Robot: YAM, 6 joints.
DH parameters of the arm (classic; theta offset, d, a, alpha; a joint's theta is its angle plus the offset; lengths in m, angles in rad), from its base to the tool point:
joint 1: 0 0.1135 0.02 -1.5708
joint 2: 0 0 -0.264 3.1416
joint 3: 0.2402 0 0.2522 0
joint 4: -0.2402 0 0.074 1.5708
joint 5: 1.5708 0 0 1.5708
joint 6: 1.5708 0.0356 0 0
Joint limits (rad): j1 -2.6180..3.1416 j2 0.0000..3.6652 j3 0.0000..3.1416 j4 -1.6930..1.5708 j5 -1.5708..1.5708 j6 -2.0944..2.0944
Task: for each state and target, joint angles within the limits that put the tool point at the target. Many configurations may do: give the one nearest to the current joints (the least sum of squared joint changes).
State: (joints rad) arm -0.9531 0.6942 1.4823 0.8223 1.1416 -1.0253
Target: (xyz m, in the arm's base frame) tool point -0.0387 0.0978 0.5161
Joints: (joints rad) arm -1.5070 0.3796 1.1687 0.8365 1.1424 -1.0253
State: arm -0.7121 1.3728 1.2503 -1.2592 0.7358 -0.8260
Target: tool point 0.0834 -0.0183 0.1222
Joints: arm -0.0455 1.4394 0.4034 -1.3526 0.4190 -0.8260
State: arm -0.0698 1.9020 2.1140 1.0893 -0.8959 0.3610
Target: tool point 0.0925 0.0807 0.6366
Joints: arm 0.4595 1.3918 1.9374 1.3914 -1.0748 0.3610
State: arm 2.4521 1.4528 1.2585 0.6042 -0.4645 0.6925
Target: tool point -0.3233 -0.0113 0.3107
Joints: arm 3.1188 1.4000 0.8971 0.5271 -0.5521 0.6925
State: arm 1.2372 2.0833 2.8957 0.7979 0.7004 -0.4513
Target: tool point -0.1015 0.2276 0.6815
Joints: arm 2.0646 2.0164 2.8816 0.6907 0.5466 -0.4513
